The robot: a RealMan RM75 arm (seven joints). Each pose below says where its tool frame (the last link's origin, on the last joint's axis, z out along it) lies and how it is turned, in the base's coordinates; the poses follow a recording.
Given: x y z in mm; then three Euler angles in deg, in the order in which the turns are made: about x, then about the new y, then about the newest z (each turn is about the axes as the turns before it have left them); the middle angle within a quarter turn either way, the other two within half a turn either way.
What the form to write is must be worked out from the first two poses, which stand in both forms.
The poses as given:
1: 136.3 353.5 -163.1 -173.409 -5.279 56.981
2: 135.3 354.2 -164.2 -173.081 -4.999 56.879
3: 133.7 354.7 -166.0 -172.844 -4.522 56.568
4: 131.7 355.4 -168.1 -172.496 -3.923 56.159
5: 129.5 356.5 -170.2 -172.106 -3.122 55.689
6: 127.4 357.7 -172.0 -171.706 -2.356 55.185
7: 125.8 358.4 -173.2 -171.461 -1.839 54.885
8: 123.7 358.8 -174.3 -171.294 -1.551 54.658
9: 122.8 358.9 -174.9 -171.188 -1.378 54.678
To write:
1: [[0.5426 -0.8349 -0.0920 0.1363], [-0.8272 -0.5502 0.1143 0.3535], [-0.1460 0.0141 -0.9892 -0.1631], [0 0 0 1]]
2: [[0.5443 -0.8343 -0.0871 0.1353], [-0.8257 -0.5512 0.1200 0.3542], [-0.1482 0.0066 -0.9889 -0.1642], [0 0 0 1]]
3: [[0.5492 -0.8319 -0.0788 0.1337], [-0.8226 -0.5549 0.1242 0.3547], [-0.1471 -0.0033 -0.9891 -0.1660], [0 0 0 1]]
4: [[0.5556 -0.8286 -0.0684 0.1317], [-0.8185 -0.5595 0.1303 0.3554], [-0.1462 -0.0164 -0.9891 -0.1681], [0 0 0 1]]
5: [[0.5628 -0.8248 -0.0545 0.1295], [-0.8139 -0.5645 0.1371 0.3565], [-0.1439 -0.0329 -0.9891 -0.1702], [0 0 0 1]]
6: [[0.5704 -0.8203 -0.0411 0.1274], [-0.8090 -0.5698 0.1441 0.3577], [-0.1417 -0.0490 -0.9887 -0.1720], [0 0 0 1]]
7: [[0.5749 -0.8176 -0.0321 0.1258], [-0.8062 -0.5727 0.1484 0.3584], [-0.1397 -0.0595 -0.9884 -0.1732], [0 0 0 1]]
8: [[0.5782 -0.8154 -0.0271 0.1237], [-0.8039 -0.5751 0.1513 0.3588], [-0.1389 -0.0657 -0.9881 -0.1743], [0 0 0 1]]
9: [[0.5780 -0.8157 -0.0240 0.1228], [-0.8042 -0.5744 0.1531 0.3589], [-0.1387 -0.0692 -0.9879 -0.1749], [0 0 0 1]]
